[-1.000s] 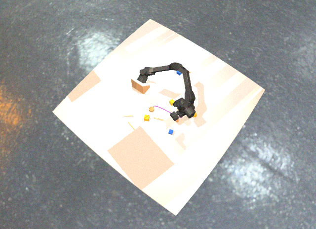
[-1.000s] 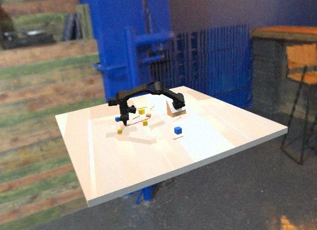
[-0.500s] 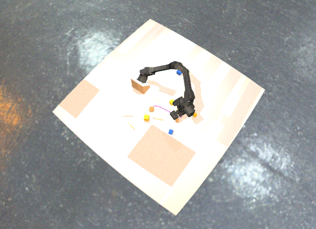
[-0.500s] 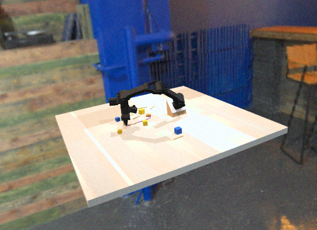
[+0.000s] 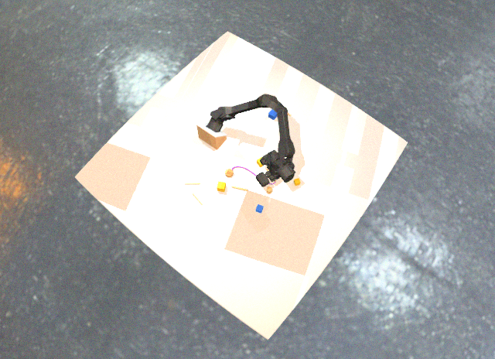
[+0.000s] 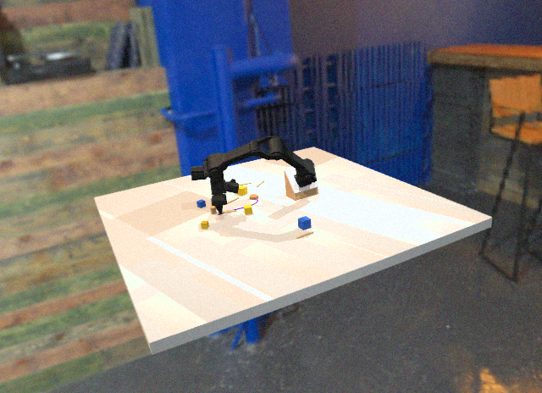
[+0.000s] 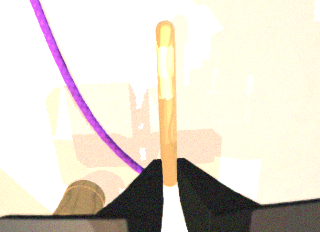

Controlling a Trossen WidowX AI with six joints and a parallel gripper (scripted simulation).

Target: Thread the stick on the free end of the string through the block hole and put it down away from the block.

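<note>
Right now my gripper tip is 110 mm past the yellow cube and 50 mm to the right of it. Also, from my gripper tip: round wooden button: 210 mm behind, 90 mm to the right, 10 mm below; small wooden cylinder: 10 mm ahead, 60 mm to the right.
</note>
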